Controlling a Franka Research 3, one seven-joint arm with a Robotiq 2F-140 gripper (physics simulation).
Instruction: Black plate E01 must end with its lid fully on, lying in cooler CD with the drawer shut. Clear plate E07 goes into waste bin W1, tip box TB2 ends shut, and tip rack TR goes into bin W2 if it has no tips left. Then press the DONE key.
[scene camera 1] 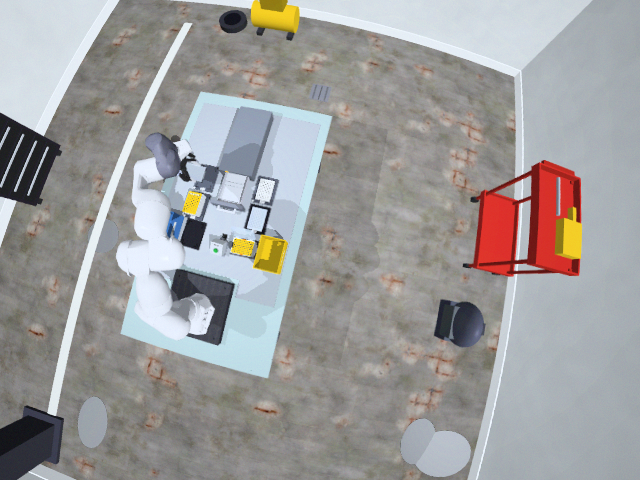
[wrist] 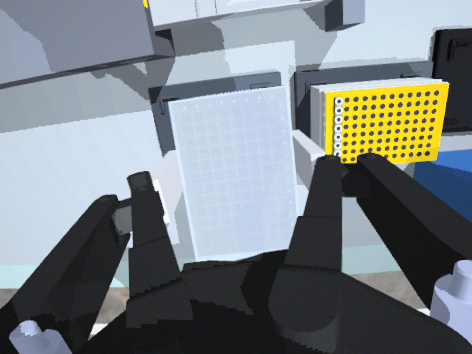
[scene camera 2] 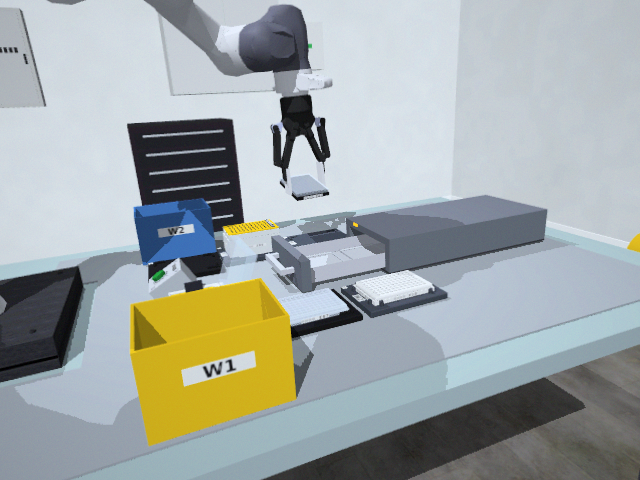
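Observation:
My gripper (scene camera 2: 305,181) (wrist: 235,157) is shut on a black plate with a clear lid (scene camera 2: 308,186) (wrist: 235,175), held level high above a dark nest (scene camera 2: 323,236) (wrist: 215,84) beside the cooler (scene camera 1: 253,129) (scene camera 2: 454,219). The drawer (scene camera 1: 232,188) (scene camera 2: 341,268) is open. A clear plate (scene camera 1: 257,218) (scene camera 2: 317,305) lies on a black nest. A yellow-topped tip rack (scene camera 1: 193,203) (scene camera 2: 250,227) (wrist: 387,125) shows one column of white tips. Another yellow-topped box (scene camera 1: 242,246) stands by yellow bin W1 (scene camera 1: 270,254) (scene camera 2: 219,395); a clear raised lid shows in scene camera 2. The green key (scene camera 1: 215,250) (scene camera 2: 158,275) faces up. Labels on plates are unreadable.
Blue bin W2 (scene camera 1: 174,225) (scene camera 2: 175,248) (wrist: 445,175) stands beside a black nest (scene camera 1: 194,234) (scene camera 2: 209,263) (wrist: 452,80). A white plate (scene camera 1: 265,190) (scene camera 2: 395,285) sits on a dark nest near the drawer. The cooler's tall body borders the held plate's side.

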